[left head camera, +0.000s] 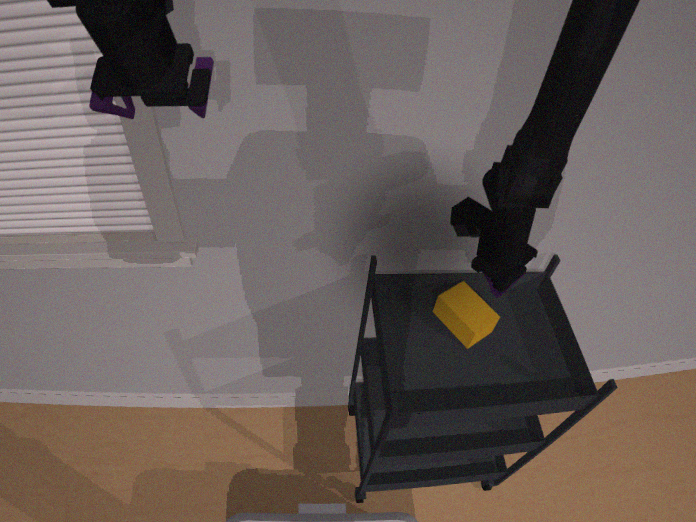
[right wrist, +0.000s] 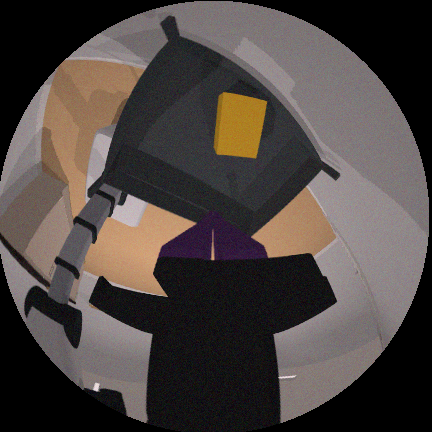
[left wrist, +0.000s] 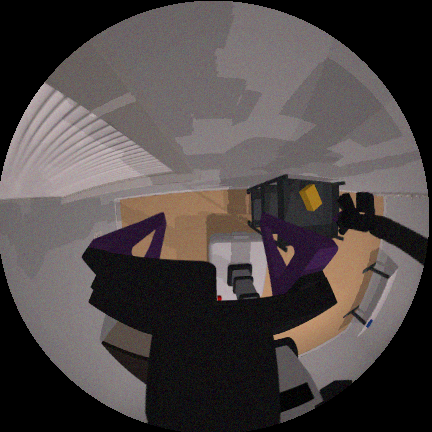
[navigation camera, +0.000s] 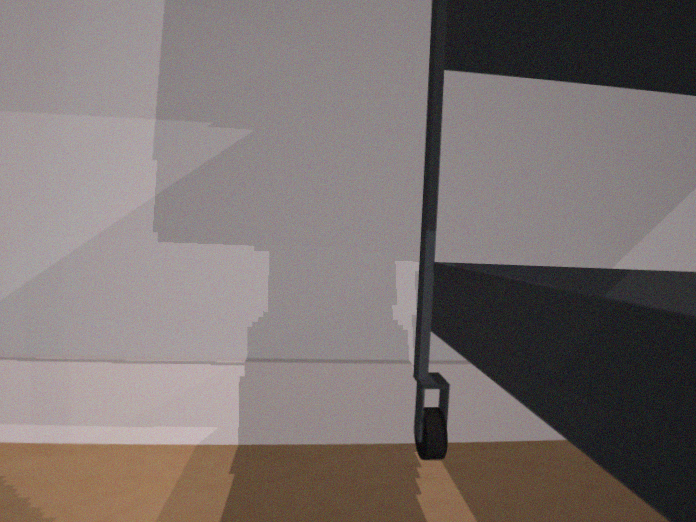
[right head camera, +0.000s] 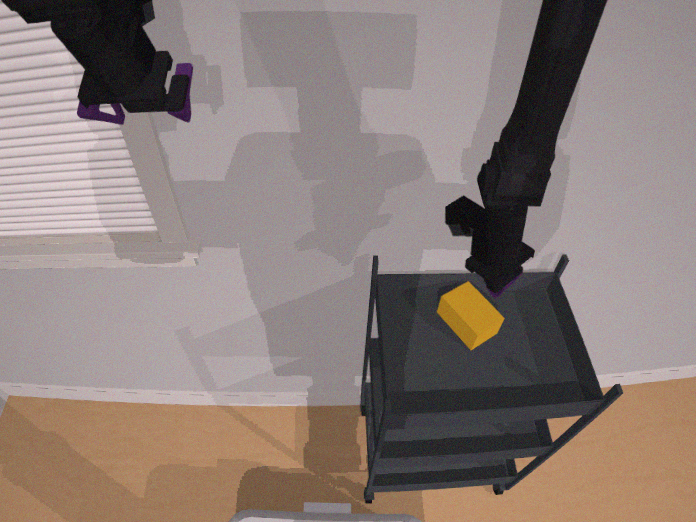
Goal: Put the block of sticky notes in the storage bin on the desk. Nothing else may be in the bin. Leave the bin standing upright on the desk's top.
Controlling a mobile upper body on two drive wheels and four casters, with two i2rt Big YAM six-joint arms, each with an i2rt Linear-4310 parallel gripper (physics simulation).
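Places are measured from the left arm's base along level axes (x ahead, y left, z up), in millimetres.
Pixels of known places: left gripper, fingertip midpoint: [left head camera: 168, 114] [left wrist: 212, 217] [right head camera: 155, 119]; right gripper, fingertip midpoint: [left head camera: 496, 294] [right wrist: 212, 216] [left wrist: 332, 218] [right head camera: 494, 295].
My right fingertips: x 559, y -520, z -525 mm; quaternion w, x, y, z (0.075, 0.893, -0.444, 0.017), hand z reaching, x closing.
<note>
Behind a point stands the place of what it marks.
The block of sticky notes, a yellow block [left head camera: 466, 314] @[z -688, x 631, y -524 mm] [right head camera: 471, 315] @[z -687, x 631, y -528 mm] [left wrist: 310, 198] @[z -688, x 644, y -511 mm] [right wrist: 241, 125] @[z -688, x 653, y -534 mm], lies on the top tray of a dark cart [left head camera: 494, 397] @[z -748, x 462, y -571 mm] [right head camera: 494, 400] @[z -748, x 462, y -567 mm] [right wrist: 165, 185] @[z -748, x 430, y -492 mm]. My right gripper [left head camera: 499, 293] @[z -525, x 559, y -520 mm] [right head camera: 496, 292] @[z -525, x 559, y -520 mm] [right wrist: 212, 216] @[z -525, x 559, y -520 mm] is shut with its purple fingertips together and nothing between them. It is over the tray's back right part in the head views, apart from the block. My left gripper [left head camera: 168, 116] @[z -214, x 600, y -4 mm] [right head camera: 156, 121] @[z -214, x 600, y -4 mm] [left wrist: 212, 217] @[z -214, x 600, y -4 mm] is open and empty, high in front of the wall and window at the upper left. The storage bin and the desk do not show clearly in any view.
The cart has lower shelves, upright corner posts [navigation camera: 430, 224] @[z -1172, x 723, y -323 mm] and a caster [navigation camera: 432, 432] @[z -1373, x 696, y -329 mm]. It stands close to the grey wall [left head camera: 269, 314] @[z -860, x 745, y -86 mm]. A window with blinds [left head camera: 61, 140] @[z -330, x 722, y 251 mm] is at the left. Brown furniture [left wrist: 130, 340] @[z -658, x -505, y 705 mm] shows partly at the lower left of the left wrist view.
</note>
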